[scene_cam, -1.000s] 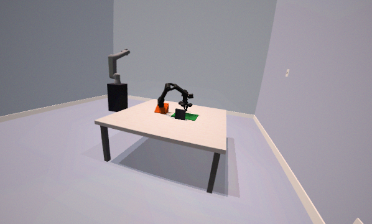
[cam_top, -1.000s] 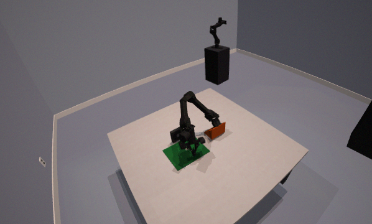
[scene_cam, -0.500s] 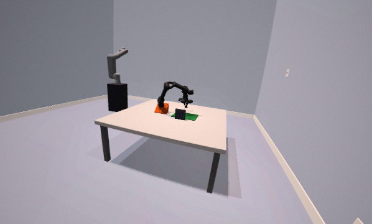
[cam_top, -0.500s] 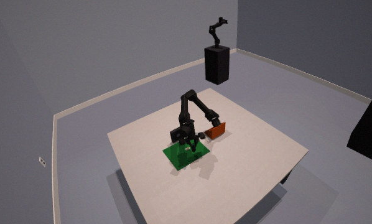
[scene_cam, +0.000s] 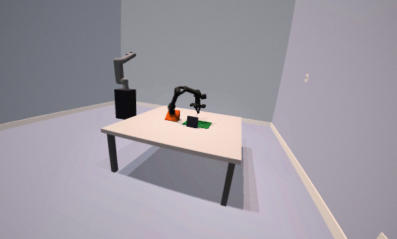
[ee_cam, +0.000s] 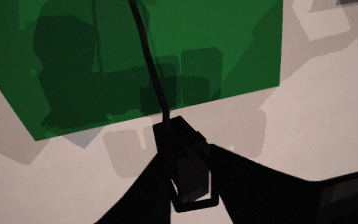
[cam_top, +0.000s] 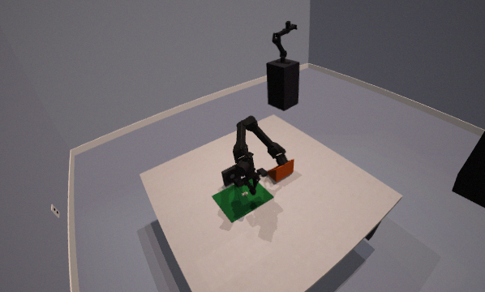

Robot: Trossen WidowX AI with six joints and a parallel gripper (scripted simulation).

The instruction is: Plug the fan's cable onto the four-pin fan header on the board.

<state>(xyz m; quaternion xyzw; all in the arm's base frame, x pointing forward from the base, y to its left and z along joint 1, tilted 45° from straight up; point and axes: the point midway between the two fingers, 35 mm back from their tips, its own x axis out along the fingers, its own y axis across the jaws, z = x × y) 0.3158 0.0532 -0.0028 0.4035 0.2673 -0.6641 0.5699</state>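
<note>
The green board is 140 mm below my gripper tip, 80 mm to the right of it and 20 mm ahead of it. Round my gripper tip: black fan 230 mm to the right, 60 mm below, 20 mm behind; then black plug 10 mm to the left.
</note>
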